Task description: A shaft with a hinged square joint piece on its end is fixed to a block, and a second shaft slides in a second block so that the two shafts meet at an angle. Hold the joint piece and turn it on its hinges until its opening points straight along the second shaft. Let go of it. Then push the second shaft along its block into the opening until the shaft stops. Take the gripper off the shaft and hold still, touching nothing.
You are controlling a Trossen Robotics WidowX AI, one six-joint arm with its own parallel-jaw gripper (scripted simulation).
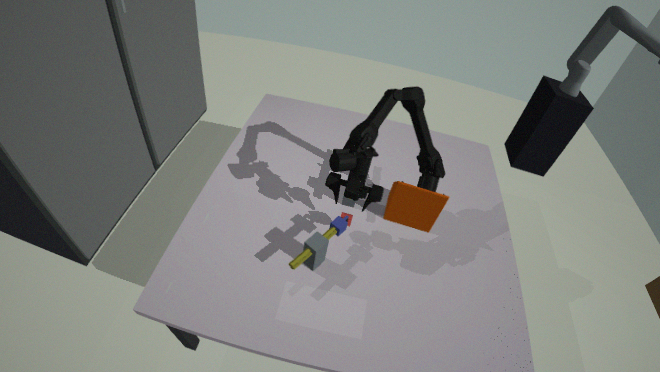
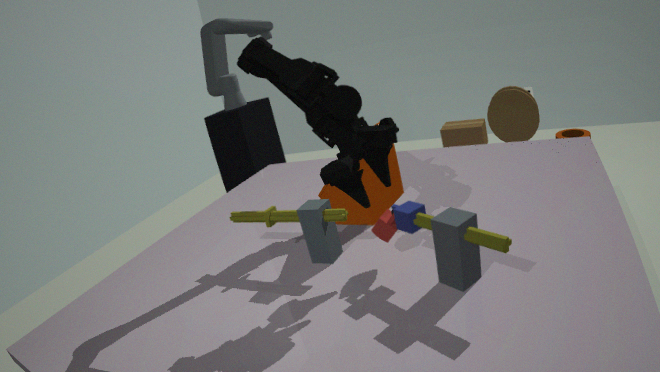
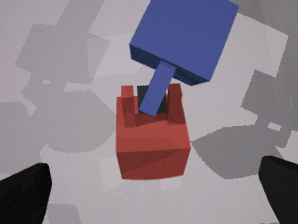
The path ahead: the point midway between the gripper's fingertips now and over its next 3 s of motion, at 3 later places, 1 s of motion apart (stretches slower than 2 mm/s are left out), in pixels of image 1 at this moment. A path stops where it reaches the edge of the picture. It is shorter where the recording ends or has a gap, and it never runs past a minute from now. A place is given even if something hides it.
My gripper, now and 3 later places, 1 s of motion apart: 349, 207; 344, 223; 343, 226; 347, 216
